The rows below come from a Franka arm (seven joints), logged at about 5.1 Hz.
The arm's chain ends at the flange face. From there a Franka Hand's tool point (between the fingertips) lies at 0.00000 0.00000 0.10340 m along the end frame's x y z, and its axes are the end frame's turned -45 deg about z.
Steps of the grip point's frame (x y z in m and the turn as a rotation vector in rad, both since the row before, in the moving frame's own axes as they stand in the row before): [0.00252 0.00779 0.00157 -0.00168 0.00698 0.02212]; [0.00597 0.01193 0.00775 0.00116 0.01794 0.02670]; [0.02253 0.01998 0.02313 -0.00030 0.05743 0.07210]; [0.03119 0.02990 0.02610 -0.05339 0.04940 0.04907]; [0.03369 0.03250 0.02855 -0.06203 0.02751 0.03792]
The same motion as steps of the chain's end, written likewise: [0.00665 0.00411 0.00157 0.00375 0.00612 0.02212]; [0.01141 0.00559 0.00777 0.01351 0.01187 0.02670]; [0.02569 0.00222 0.02330 0.04040 0.04082 0.07210]; [0.03570 -0.00139 0.02637 -0.00282 0.07268 0.04907]; [0.04031 -0.00349 0.02879 -0.02441 0.06331 0.03792]
